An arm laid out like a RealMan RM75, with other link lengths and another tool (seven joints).
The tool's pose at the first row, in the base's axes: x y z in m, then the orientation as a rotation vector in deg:
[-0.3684 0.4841 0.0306 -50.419 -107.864 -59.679]
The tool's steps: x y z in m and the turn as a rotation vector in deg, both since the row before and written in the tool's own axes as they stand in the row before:
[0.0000 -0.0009 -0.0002 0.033 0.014 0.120]
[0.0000 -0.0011 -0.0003 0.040 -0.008 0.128]
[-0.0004 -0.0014 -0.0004 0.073 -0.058 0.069]
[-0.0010 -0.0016 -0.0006 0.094 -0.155 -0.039]
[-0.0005 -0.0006 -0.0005 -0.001 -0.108 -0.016]
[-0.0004 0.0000 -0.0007 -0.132 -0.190 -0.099]
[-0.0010 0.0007 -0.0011 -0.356 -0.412 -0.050]
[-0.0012 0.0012 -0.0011 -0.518 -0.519 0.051]
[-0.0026 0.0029 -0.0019 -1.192 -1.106 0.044]
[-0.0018 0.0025 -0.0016 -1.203 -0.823 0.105]
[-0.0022 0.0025 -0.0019 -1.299 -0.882 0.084]
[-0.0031 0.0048 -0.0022 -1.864 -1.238 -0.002]
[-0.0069 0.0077 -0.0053 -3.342 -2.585 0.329]
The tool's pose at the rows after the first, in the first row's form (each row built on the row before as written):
[-0.3691 0.4835 0.0304 -50.493 -107.790 -59.576]
[-0.3699 0.4828 0.0301 -50.585 -107.732 -59.456]
[-0.3708 0.4818 0.0294 -50.641 -107.764 -59.324]
[-0.3715 0.4804 0.0282 -50.657 -107.951 -59.210]
[-0.3716 0.4796 0.0277 -50.716 -108.050 -59.192]
[-0.3712 0.4789 0.0276 -50.834 -108.221 -59.337]
[-0.3698 0.4780 0.0273 -51.272 -108.464 -59.625]
[-0.3679 0.4773 0.0271 -51.963 -108.671 -59.991]
[-0.3637 0.4762 0.0265 -53.435 -109.112 -60.901]
[-0.3603 0.4753 0.0264 -54.774 -109.266 -61.865]
[-0.3567 0.4740 0.0261 -56.195 -109.433 -62.926]
[-0.3507 0.4729 0.0260 -58.118 -109.709 -64.529]
[-0.3399 0.4686 0.0251 -62.150 -110.178 -67.104]

